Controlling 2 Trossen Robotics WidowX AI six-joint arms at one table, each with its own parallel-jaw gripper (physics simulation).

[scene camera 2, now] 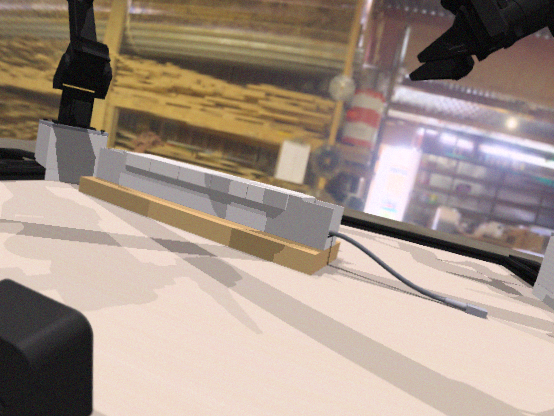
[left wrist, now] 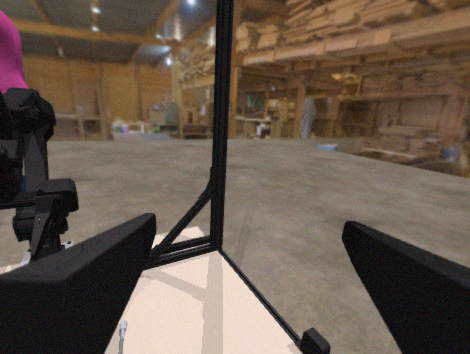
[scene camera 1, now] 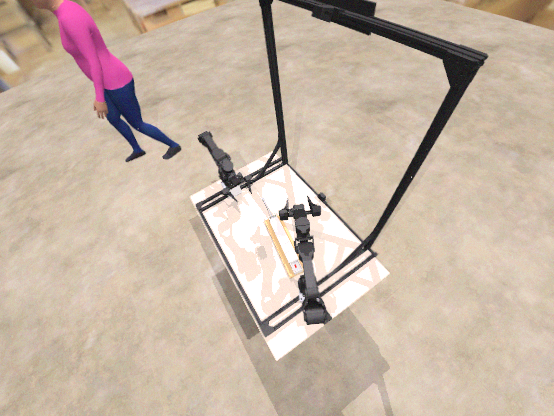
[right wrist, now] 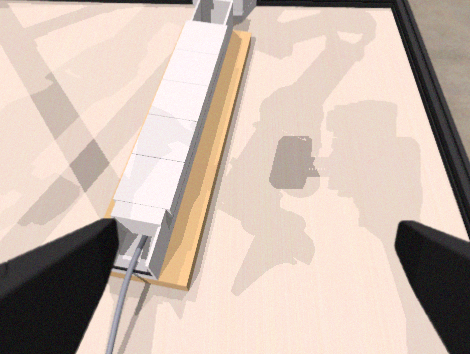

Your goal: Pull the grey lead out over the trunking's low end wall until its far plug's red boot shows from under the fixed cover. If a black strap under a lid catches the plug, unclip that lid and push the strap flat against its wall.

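Note:
The white-grey trunking lies on a wooden board, its lids in a closed row. The grey lead passes over the low end wall, and its near plug rests on the table. The far plug, its red boot and any strap are hidden. My right gripper is open and empty, above and beyond the lead end. My left gripper is open and empty, above the table beside the trunking.
A red mark shows at the trunking's other end, near the left arm's base. A black frame post rises from a table corner. A small black block stands at the table edge. A person in pink stands beyond the table.

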